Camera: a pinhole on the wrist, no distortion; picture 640 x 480 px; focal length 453.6 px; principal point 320.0 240.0 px. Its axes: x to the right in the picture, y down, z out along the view. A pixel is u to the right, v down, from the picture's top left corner.
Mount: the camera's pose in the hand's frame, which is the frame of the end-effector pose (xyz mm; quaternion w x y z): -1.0 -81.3 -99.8 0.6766 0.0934 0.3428 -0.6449
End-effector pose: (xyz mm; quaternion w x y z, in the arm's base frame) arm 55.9 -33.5 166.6 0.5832 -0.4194 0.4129 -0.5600
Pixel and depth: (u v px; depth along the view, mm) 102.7 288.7 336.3
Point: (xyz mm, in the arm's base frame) 241.9 -189.1 366.9
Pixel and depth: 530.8 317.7 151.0
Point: -43.7 -109.5 364.0
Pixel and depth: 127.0 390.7 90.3
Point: 9.7 -96.7 252.3
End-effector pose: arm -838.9 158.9 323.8 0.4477 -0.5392 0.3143 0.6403
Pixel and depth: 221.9 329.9 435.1
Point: -728.0 534.5 170.1
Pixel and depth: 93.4 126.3 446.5
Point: -846.9 596.3 365.2
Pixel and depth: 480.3 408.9 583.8
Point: -406.7 600.4 21.9
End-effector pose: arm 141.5 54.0 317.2 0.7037 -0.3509 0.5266 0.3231
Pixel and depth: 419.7 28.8 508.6
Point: 686.7 20.4 505.0
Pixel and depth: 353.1 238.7 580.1
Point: 713.9 85.9 259.7
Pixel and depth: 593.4 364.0 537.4
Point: 763.0 -206.8 136.7
